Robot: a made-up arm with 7 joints.
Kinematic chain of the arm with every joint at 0, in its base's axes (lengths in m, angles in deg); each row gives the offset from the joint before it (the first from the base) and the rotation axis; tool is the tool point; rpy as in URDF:
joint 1: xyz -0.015 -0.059 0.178 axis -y
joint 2: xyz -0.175 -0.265 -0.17 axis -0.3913 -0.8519 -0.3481
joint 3: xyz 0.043 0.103 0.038 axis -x
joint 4: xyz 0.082 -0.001 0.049 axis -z
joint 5: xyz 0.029 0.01 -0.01 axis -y
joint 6: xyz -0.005 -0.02 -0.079 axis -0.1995 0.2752 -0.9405
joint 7: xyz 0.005 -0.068 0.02 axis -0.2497 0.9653 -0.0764
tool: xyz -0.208 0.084 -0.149 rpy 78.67 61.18 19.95
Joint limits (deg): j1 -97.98..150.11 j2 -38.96..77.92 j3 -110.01..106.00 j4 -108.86..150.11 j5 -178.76..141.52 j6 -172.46..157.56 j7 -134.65..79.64
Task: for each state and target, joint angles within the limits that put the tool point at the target. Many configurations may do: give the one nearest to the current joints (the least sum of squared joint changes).
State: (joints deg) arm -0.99 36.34 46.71 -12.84 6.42 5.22 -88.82
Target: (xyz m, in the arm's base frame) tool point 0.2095 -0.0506 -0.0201
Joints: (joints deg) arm 23.00 3.72 26.67 -34.20 36.52 0.11 -103.22
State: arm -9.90 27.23 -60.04 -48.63 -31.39 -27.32 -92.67
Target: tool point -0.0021 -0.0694 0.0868
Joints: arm -32.75 73.67 -41.78 -19.75 -35.97 -6.66 -124.81
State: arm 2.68 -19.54 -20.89 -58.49 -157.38 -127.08 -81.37
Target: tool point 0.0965 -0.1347 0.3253
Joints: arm -37.88 0.01 -13.21 -43.28 -178.76 -142.89 -70.54
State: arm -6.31 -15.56 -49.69 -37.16 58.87 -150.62 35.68
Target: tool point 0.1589 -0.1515 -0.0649
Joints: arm -28.57 -20.74 -48.29 -39.31 51.45 -150.26 35.71
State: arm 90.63 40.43 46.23 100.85 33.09 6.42 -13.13
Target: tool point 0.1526 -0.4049 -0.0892
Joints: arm 117.22 60.42 67.37 118.33 59.33 -0.76 -27.77
